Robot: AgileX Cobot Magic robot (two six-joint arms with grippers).
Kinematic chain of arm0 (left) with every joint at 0, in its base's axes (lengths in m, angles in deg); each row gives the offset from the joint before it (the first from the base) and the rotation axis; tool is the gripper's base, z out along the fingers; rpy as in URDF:
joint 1: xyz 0 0 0.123 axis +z
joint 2: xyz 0 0 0 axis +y
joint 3: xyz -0.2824 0 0.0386 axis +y
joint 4: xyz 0.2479 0 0.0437 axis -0.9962 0 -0.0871
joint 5: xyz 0 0 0 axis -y
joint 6: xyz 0.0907 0 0.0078 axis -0.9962 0 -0.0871
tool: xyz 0 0 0 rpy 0 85 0
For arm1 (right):
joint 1: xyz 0 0 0.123 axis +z
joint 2: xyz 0 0 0 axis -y
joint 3: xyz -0.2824 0 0.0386 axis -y
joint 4: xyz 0.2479 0 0.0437 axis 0.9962 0 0.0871
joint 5: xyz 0 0 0 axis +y
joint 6: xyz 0.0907 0 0.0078 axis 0.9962 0 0.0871
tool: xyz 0 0 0 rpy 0 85 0
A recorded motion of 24 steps. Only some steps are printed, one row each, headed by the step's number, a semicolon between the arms.
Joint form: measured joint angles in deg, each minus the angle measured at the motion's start. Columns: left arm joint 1, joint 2, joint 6, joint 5, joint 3, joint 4; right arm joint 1, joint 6, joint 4, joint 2, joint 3, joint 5.
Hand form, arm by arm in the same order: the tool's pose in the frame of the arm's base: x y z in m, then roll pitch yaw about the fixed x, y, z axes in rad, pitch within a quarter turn. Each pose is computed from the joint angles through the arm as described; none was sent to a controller.
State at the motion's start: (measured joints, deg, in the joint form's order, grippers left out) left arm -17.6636 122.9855 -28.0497 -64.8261 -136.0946 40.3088; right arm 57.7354 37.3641 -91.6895 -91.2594 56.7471 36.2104
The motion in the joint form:
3: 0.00 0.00 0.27 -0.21 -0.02 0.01; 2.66 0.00 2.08 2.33 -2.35 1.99
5: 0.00 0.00 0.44 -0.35 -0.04 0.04; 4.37 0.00 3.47 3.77 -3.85 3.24
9: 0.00 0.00 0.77 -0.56 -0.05 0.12; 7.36 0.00 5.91 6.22 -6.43 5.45
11: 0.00 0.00 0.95 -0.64 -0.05 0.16; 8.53 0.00 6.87 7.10 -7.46 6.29
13: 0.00 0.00 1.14 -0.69 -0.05 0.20; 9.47 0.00 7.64 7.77 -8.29 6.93
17: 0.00 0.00 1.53 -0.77 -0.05 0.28; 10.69 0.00 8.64 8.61 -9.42 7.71
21: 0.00 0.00 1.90 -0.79 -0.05 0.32; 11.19 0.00 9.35 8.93 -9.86 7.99
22: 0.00 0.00 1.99 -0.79 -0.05 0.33; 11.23 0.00 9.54 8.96 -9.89 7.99
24: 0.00 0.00 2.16 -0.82 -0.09 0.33; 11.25 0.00 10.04 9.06 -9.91 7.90
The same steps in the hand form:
3: 0.4351 -0.1946 0.3898 -2.6669 0.9386 2.6396; 0.2092 0.2541 0.2660 -1.9916 0.2936 -1.3822
5: 0.4349 -0.1947 0.3898 -2.6628 0.9358 2.6428; 0.1987 0.2515 0.2658 -2.0010 0.2991 -1.3861
9: 0.4345 -0.1947 0.3897 -2.6542 0.9306 2.6501; 0.1809 0.2462 0.2648 -2.0187 0.3064 -1.3937
11: 0.4344 -0.1948 0.3897 -2.6495 0.9282 2.6545; 0.1742 0.2439 0.2638 -2.0273 0.3073 -1.3969
13: 0.4343 -0.1948 0.3897 -2.6446 0.9260 2.6594; 0.1690 0.2420 0.2626 -2.0348 0.3074 -1.3991
17: 0.4342 -0.1949 0.3897 -2.6347 0.9219 2.6696; 0.1622 0.2395 0.2607 -2.0459 0.3062 -1.4016
21: 0.4341 -0.1949 0.3897 -2.6263 0.9186 2.6793; 0.1594 0.2384 0.2595 -2.0548 0.3081 -1.4060
22: 0.4341 -0.1949 0.3897 -2.6242 0.9178 2.6817; 0.1591 0.2383 0.2594 -2.0573 0.3096 -1.4078
24: 0.4340 -0.1949 0.3899 -2.6211 0.9166 2.6854; 0.1587 0.2380 0.2592 -2.0640 0.3151 -1.4126

